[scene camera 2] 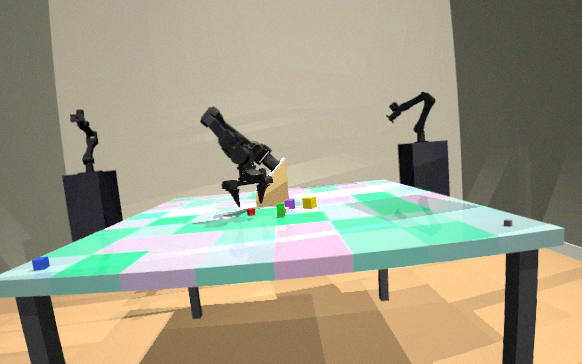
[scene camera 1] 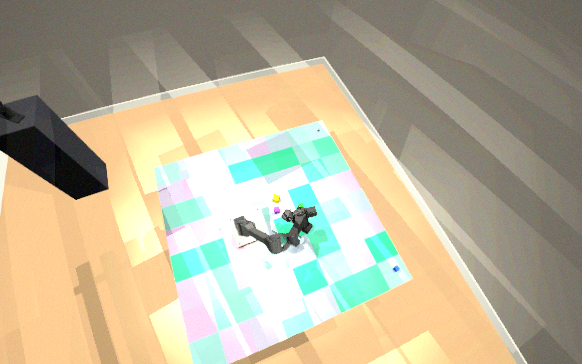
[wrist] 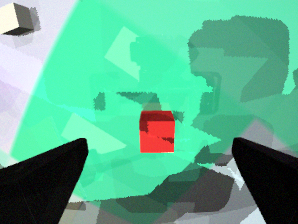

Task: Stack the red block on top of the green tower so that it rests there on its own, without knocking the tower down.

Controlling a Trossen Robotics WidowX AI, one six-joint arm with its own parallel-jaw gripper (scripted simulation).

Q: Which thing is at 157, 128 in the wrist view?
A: A red block.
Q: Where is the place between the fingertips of my gripper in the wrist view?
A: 160, 145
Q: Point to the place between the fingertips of my gripper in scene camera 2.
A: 250, 205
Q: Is my gripper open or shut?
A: Open.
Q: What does my gripper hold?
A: Nothing.
